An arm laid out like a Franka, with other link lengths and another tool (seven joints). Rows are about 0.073 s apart.
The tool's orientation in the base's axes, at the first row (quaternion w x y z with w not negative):
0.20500 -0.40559 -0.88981 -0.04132
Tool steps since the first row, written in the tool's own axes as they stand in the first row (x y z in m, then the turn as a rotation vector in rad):
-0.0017 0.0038 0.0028 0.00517 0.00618 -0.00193
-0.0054 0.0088 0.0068 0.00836 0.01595 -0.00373
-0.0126 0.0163 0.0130 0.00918 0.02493 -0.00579
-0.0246 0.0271 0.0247 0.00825 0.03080 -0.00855
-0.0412 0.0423 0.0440 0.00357 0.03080 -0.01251
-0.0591 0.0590 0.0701 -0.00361 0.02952 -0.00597
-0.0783 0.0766 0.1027 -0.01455 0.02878 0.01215
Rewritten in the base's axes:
0.0029 0.0020 -0.0036 0.00217 0.00731 0.00325
0.0074 0.0037 -0.0092 0.00811 0.01565 0.00525
0.0151 0.0051 -0.0184 0.01495 0.02172 0.00663
0.0263 0.0067 -0.0349 0.02074 0.02433 0.00823
0.0409 0.0098 -0.0605 0.02480 0.02008 0.00998
0.0550 0.0145 -0.0930 0.02590 0.01573 0.00127
0.0685 0.0206 -0.1320 0.02578 0.01187 -0.01955

